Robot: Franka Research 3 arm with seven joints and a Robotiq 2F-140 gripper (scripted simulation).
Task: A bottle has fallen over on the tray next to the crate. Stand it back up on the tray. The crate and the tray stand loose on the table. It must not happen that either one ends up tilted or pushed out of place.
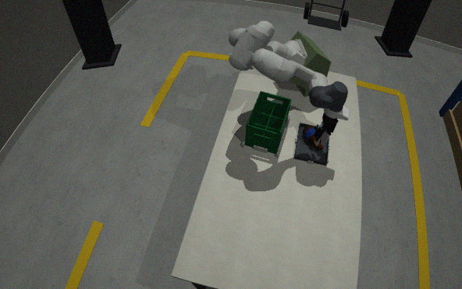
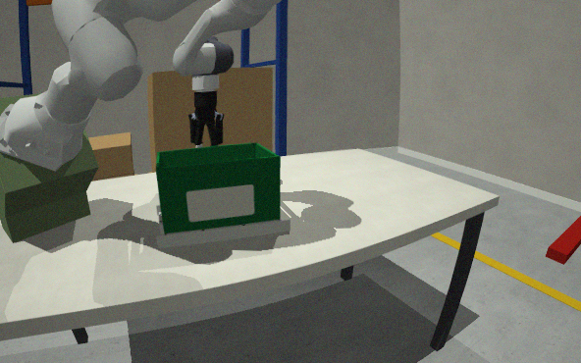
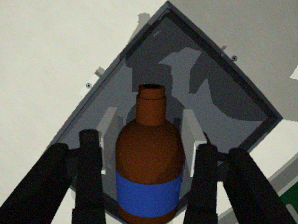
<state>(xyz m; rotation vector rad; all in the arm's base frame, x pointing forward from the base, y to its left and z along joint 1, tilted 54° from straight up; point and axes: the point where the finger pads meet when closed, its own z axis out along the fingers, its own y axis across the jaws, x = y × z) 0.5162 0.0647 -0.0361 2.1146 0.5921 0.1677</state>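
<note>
Right now my hand is 50 mm past the brown bottle, 20 mm to the left of it and 60 mm above it. From my hand the other things lie so: green crate: 150 mm behind, 280 mm to the right, 20 mm below; then dark grey tray: 40 mm behind, 20 mm to the right, 90 mm below.
</note>
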